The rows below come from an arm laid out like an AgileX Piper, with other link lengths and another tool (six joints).
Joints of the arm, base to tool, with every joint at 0 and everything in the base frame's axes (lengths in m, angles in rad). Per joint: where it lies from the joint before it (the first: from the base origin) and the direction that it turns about. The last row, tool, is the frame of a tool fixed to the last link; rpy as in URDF.
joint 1: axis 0 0 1 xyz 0 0 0.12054
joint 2: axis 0 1 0 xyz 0 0 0
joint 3: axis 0 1 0 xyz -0.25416 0 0.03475
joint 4: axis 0.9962 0 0.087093 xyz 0.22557 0 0.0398
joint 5: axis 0 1 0 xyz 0 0 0
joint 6: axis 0.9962 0 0.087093 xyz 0.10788 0 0.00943
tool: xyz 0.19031 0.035 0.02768 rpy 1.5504 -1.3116 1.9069
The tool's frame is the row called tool.
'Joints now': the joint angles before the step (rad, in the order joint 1, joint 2, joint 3, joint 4, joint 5, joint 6). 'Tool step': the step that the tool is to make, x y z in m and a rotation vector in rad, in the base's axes. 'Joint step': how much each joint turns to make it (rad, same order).
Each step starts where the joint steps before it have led.
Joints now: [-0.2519 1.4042 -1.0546 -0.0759 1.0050 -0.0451]
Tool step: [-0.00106 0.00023 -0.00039 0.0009 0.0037 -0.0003]
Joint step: [0.0000 0.0000 0.0001 0.0000 0.0037 0.0000]
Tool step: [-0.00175 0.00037 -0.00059 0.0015 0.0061 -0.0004]
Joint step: [-0.0001 0.0000 -0.0001 0.0001 0.0064 -0.0002]
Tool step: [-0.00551 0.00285 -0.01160 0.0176 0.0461 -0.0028]
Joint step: [0.0001 0.0371 -0.0038 0.0061 0.0158 0.0002]
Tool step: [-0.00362 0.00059 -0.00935 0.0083 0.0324 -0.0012]
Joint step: [-0.0010 0.0296 0.0001 0.0000 0.0037 0.0000]
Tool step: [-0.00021 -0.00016 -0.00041 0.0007 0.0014 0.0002]
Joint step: [-0.0014 0.0014 -0.0001 0.0008 0.0001 -0.0019]
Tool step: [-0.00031 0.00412 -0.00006 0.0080 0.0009 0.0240]
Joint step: [0.0001 0.0000 0.0001 0.0144 0.0013 -0.0293]
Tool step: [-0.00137 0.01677 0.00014 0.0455 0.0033 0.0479]
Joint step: [0.0000 0.0009 -0.0001 0.0603 0.0125 -0.0690]
